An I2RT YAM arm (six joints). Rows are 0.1 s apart.
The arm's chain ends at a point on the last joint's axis. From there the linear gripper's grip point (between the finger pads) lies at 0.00 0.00 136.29 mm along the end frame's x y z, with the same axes.
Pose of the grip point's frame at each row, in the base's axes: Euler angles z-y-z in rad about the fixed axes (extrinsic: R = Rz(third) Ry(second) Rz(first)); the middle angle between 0 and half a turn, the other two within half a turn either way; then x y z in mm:
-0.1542 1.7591 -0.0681 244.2 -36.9 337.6
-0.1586 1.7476 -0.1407 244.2 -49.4 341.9
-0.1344 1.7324 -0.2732 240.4 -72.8 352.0
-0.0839 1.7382 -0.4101 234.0 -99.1 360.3
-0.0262 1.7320 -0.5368 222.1 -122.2 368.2
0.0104 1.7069 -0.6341 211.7 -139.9 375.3
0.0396 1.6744 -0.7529 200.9 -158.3 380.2
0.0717 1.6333 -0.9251 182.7 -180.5 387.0
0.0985 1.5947 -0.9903 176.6 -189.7 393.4
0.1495 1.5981 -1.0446 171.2 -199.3 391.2
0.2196 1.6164 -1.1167 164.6 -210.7 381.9
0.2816 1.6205 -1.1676 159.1 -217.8 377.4
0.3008 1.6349 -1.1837 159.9 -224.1 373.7
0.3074 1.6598 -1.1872 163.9 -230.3 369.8
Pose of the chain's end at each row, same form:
-0.1542 1.7591 -0.0681 110.6 -27.8 363.1
-0.1586 1.7476 -0.1407 111.4 -30.6 365.9
-0.1344 1.7324 -0.2732 110.9 -36.5 373.9
-0.0839 1.7382 -0.4101 110.8 -45.5 383.0
-0.0262 1.7320 -0.5368 106.5 -53.4 390.1
0.0104 1.7069 -0.6341 102.9 -59.9 393.8
0.0396 1.6744 -0.7529 102.0 -65.6 394.3
0.0717 1.6333 -0.9251 100.8 -71.9 395.5
0.0985 1.5947 -0.9903 101.9 -75.8 396.7
0.1495 1.5981 -1.0446 102.8 -81.5 394.9
0.2196 1.6164 -1.1167 104.9 -88.3 388.1
0.2816 1.6205 -1.1676 105.7 -92.6 384.2
0.3008 1.6349 -1.1837 108.6 -98.2 382.4
0.3074 1.6598 -1.1872 113.1 -104.4 381.9

